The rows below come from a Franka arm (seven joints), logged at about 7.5 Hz.
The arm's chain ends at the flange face. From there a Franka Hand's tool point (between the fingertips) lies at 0.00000 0.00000 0.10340 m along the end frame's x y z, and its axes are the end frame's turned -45 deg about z.
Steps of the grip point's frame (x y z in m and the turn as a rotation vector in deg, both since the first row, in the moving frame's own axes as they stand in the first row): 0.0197, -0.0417, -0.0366, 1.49, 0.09, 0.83; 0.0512, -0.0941, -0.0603, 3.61, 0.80, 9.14; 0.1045, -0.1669, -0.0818, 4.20, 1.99, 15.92; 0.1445, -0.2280, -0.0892, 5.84, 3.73, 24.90
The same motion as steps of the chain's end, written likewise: -0.0138, -0.0414, -0.0366, 1.12, -0.99, 0.83; -0.0272, -0.0969, -0.0601, 3.12, -1.99, 9.14; -0.0424, -0.1837, -0.0815, 4.38, -1.56, 15.92; -0.0591, -0.2510, -0.0885, 6.77, -1.49, 24.90
